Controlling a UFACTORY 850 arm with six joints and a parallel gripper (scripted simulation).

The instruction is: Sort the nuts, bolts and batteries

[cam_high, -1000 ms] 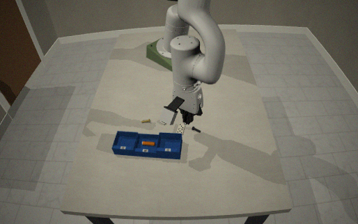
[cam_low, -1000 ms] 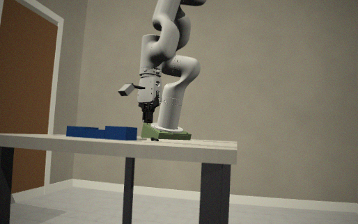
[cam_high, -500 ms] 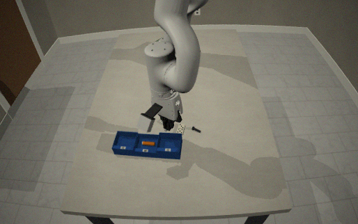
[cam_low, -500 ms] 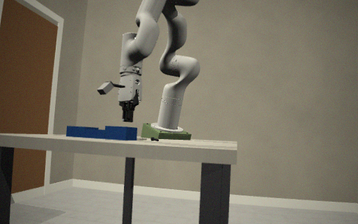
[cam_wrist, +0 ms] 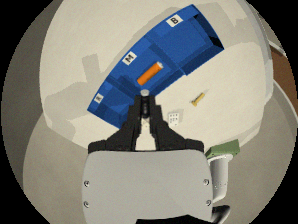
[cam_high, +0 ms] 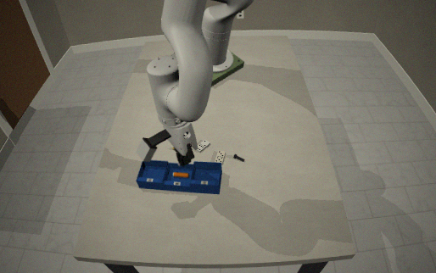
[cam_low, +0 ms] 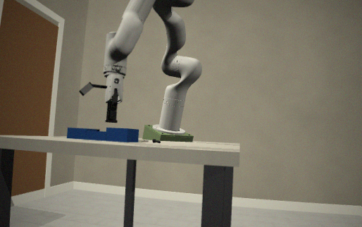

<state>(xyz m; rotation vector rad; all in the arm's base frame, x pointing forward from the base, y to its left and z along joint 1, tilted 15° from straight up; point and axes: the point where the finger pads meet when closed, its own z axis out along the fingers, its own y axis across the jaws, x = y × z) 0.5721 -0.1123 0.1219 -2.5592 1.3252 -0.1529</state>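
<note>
Now: the blue bin 70 mm below my hand, 20 mm to the right of it and 20 mm ahead of it. The rest, counted from my hand: orange battery: 80 mm below, 20 mm to the right, 10 mm ahead; then tan bolt: 120 mm behind, 80 mm below, 30 mm to the right; then black cylinder: 20 mm below.
</note>
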